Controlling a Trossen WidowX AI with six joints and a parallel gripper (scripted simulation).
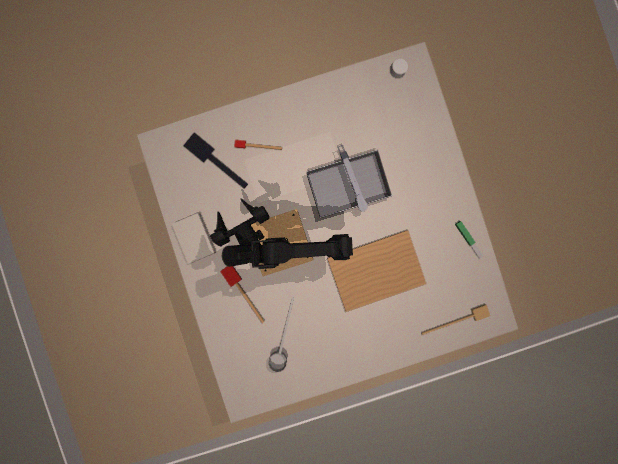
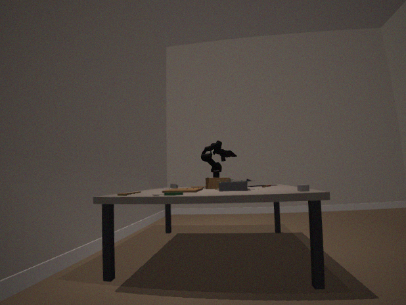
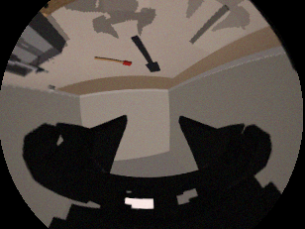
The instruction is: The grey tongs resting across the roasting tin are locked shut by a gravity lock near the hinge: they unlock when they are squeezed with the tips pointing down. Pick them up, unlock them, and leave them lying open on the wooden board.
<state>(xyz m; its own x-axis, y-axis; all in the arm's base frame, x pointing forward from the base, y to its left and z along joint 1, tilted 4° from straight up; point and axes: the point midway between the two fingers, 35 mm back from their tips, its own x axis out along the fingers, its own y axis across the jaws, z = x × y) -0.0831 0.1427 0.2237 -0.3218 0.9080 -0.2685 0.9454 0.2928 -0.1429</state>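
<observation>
The grey roasting tin lies 430 mm ahead of my gripper tip, 260 mm below it and 10 mm to the left of it. Also, from my gripper tip: wooden board (470 mm ahead, 370 mm to the right, 280 mm below); then black spatula (290 mm below, 250 mm to the left, 100 mm behind); then red spatula (310 mm to the right, 280 mm below, 110 mm behind).
</observation>
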